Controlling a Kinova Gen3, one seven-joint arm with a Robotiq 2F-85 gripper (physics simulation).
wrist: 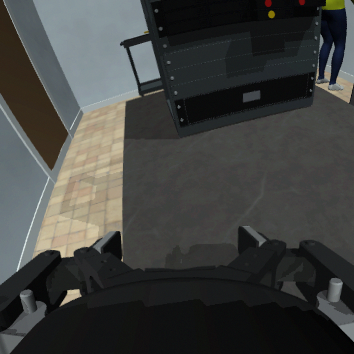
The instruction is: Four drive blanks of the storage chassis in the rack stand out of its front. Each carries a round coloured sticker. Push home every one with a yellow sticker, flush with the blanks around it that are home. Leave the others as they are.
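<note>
The rack [172, 111] stands upright in the upper part of the wrist view, its top cut off by the frame edge. Near that edge its dark chassis front shows a yellow round sticker [271, 14], a red sticker [268, 3] to the upper left of it and another red sticker [302, 2] to the right. How far the blanks with these stickers stand out cannot be told from here. A fourth sticker does not show. My gripper [179, 242] is open and empty, low in the view and well apart from the rack.
A dark side table [132, 65] stands left behind the rack. A person [334, 42] in dark trousers stands at the right behind it. A dark mat [215, 175] lies on the tiled floor [95, 165]. A wall with a brown door [30, 85] is at the left.
</note>
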